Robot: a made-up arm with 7 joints. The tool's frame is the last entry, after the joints.
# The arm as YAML. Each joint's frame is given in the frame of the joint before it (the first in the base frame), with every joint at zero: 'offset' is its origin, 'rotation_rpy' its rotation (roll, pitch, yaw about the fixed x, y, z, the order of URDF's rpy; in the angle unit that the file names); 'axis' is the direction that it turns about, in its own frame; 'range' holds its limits. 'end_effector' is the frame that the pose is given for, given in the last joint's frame.
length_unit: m
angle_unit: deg
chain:
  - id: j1
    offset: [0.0, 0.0, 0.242]
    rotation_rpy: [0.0, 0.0, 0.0]
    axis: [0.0, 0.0, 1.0]
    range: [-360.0, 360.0]
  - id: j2
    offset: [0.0, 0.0, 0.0]
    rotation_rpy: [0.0, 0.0, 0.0]
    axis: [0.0, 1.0, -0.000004]
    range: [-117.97, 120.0]
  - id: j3
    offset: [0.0, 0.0, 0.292]
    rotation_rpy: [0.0, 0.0, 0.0]
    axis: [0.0, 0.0, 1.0]
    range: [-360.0, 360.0]
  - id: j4
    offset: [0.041, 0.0, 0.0]
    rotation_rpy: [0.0, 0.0, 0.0]
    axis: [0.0, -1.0, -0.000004]
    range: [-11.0, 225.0]
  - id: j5
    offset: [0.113, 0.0, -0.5]
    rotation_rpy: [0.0, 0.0, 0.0]
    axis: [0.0, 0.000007, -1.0]
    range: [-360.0, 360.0]
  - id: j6
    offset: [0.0, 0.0, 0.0]
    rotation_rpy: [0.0, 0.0, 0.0]
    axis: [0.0, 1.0, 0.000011]
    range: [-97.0, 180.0]
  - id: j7
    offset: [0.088, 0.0, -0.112]
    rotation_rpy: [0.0, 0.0, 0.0]
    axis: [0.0, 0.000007, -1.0]
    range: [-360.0, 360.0]
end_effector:
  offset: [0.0, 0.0, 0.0]
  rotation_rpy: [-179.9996, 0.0, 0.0]
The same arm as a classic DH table. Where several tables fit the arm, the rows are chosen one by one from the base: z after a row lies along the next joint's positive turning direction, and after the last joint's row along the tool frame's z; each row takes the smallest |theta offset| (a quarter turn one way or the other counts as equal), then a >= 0, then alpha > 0; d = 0 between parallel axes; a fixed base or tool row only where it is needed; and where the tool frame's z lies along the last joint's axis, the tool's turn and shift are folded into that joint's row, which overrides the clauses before.
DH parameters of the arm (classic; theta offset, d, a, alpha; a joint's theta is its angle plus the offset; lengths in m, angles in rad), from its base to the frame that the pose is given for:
j1: 0 0.242 0 -1.5708
j2: 0 0 0 1.5708
j3: 0 0.292 0.041 1.5708
j4: 0 0 0.113 1.5708
j5: 0 0.5 0 1.5708
j6: 0 0 0.088 -1.5708
j7: 0 0.112 0 0
Joint limits (rad, base to tool): -6.2832..6.2832 -2.059..2.0944 -6.2832..6.2832 -0.192..3.927 -6.2832..6.2832 -1.693..3.1416 -6.2832..6.2832

